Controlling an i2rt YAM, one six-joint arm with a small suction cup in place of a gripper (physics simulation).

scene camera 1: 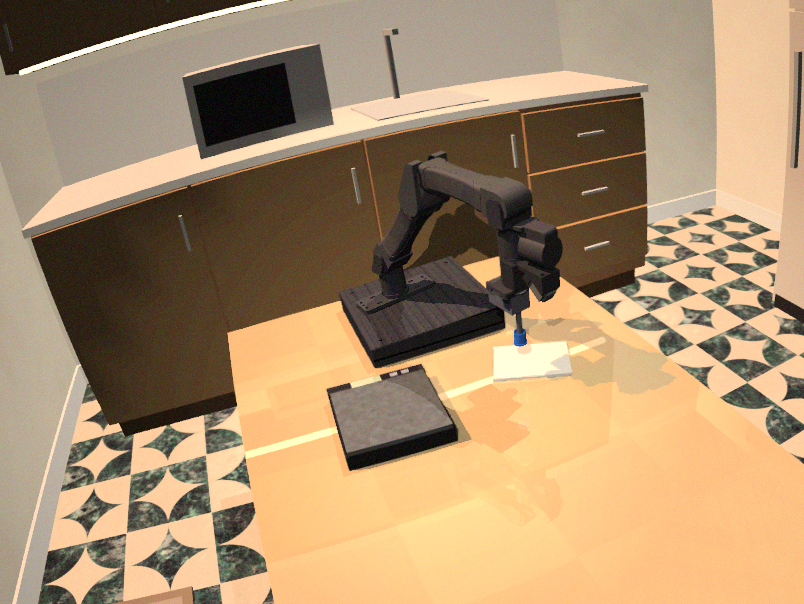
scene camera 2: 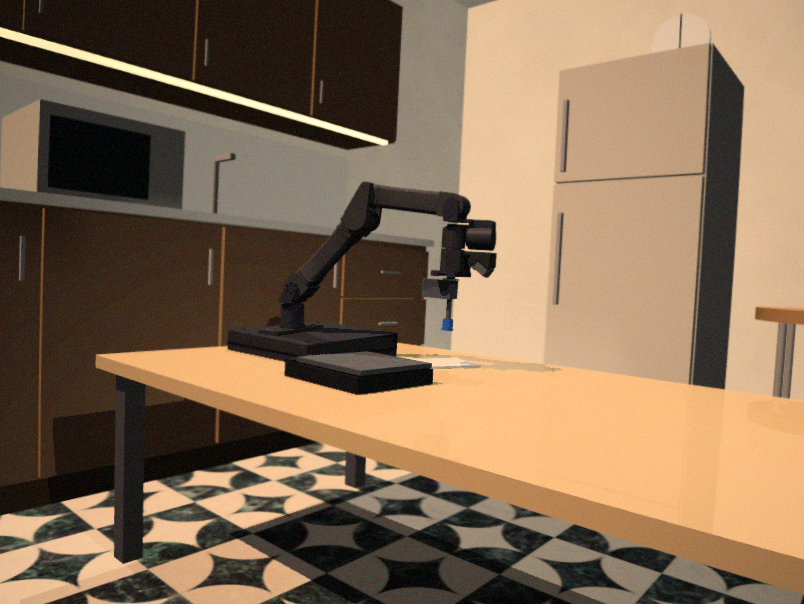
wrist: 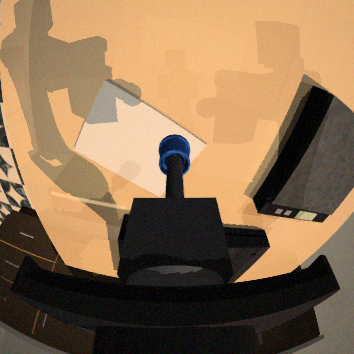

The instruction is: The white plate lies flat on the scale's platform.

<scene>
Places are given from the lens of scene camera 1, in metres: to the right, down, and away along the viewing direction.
my suction cup [scene camera 1: 520,340]: 0.23, 0.08, 1.20
dark scale [scene camera 1: 388,416]: -0.03, 0.22, 1.15
</scene>
